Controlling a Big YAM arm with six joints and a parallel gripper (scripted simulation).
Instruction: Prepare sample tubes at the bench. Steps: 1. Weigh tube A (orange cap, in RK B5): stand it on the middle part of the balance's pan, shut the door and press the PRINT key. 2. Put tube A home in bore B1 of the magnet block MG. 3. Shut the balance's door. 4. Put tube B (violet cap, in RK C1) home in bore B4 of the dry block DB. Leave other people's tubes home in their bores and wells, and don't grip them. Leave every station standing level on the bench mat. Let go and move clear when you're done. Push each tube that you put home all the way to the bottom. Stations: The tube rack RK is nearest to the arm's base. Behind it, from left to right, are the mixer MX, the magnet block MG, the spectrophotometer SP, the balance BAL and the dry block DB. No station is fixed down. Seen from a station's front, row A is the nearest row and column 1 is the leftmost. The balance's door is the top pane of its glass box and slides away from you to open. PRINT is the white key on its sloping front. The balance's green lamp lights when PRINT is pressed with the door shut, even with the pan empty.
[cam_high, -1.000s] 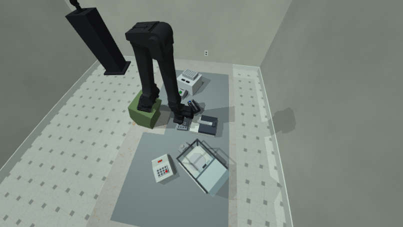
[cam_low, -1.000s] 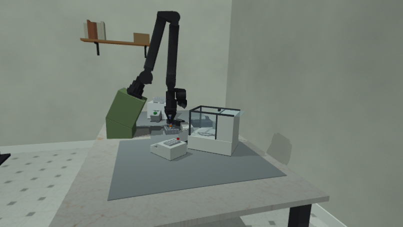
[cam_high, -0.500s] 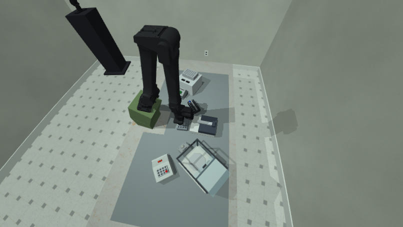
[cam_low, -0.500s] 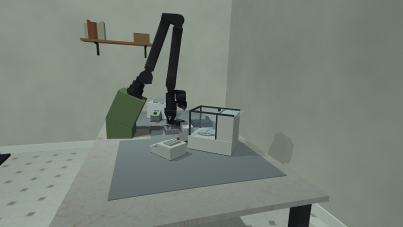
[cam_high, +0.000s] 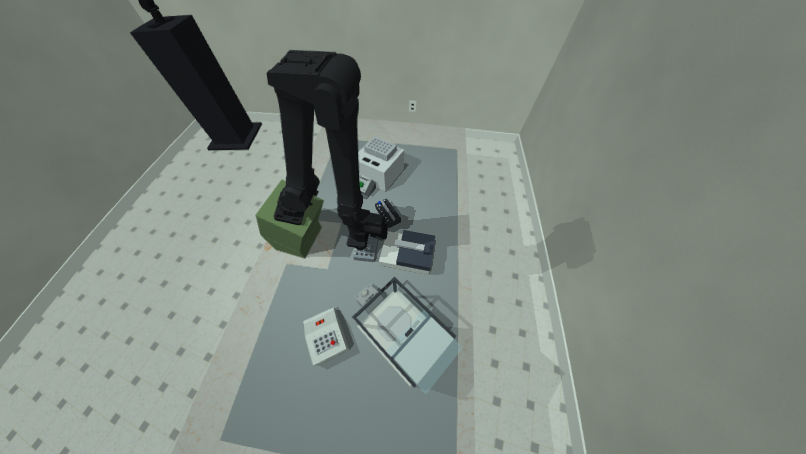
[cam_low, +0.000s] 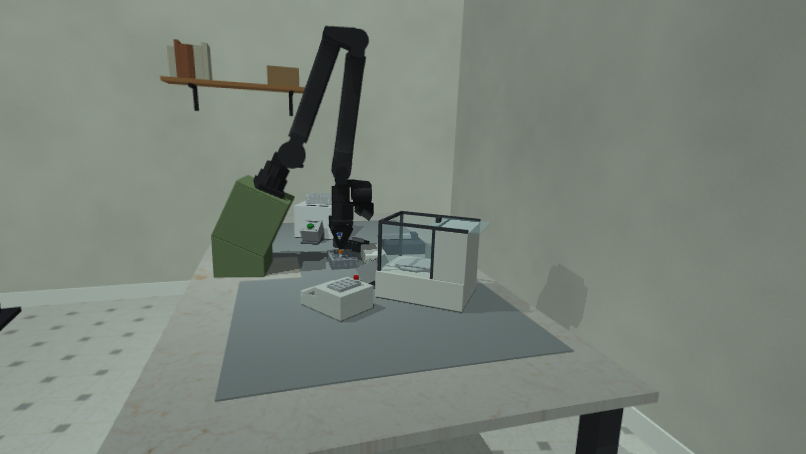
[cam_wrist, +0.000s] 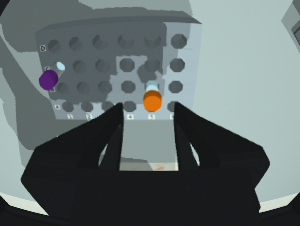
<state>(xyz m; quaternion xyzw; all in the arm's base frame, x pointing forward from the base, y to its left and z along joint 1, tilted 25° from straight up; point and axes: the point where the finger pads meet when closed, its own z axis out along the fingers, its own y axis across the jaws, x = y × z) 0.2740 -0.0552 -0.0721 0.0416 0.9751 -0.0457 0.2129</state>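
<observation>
My hand is 10 mm short of the tube rack RK, 20 mm to the right of it and 50 mm above it. Also, from my hand: magnet block MG 100 mm ahead, 190 mm to the left, 50 mm below; then spectrophotometer SP 180 mm ahead, 10 mm to the right; then tube B 30 mm ahead, 70 mm to the left, 40 mm below.
</observation>
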